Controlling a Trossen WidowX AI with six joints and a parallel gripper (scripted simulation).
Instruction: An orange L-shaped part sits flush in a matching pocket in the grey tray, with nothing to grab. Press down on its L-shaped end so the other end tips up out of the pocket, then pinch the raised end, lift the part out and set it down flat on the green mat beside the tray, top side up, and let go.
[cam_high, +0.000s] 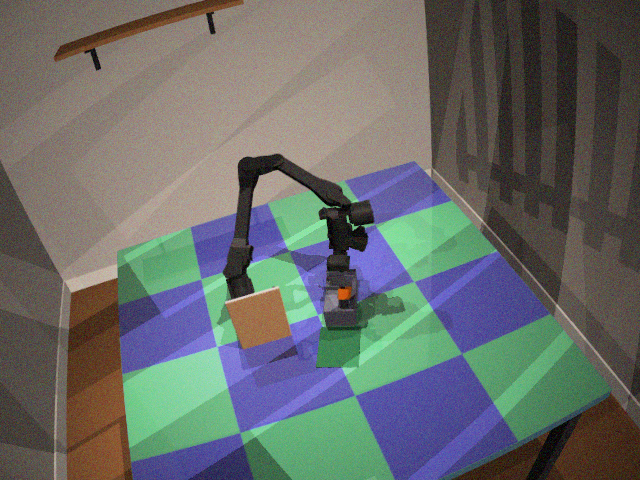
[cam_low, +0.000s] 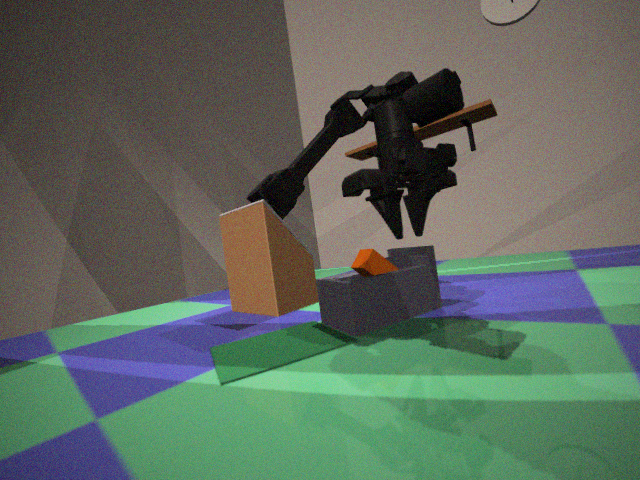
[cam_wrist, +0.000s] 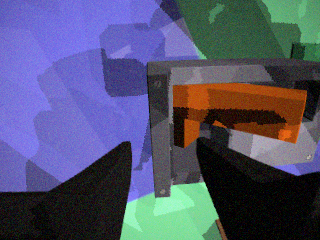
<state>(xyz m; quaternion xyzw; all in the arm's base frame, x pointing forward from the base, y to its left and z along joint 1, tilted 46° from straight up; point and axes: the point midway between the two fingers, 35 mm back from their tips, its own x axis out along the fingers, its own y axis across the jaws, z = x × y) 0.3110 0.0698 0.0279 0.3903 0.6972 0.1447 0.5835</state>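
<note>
My gripper tip is now 20 mm past the orange L-shaped part, 40 mm to the left of it and 60 mm above it. Round my gripper tip: dark green mat (90 mm behind, 200 mm to the right, 120 mm below).
</note>
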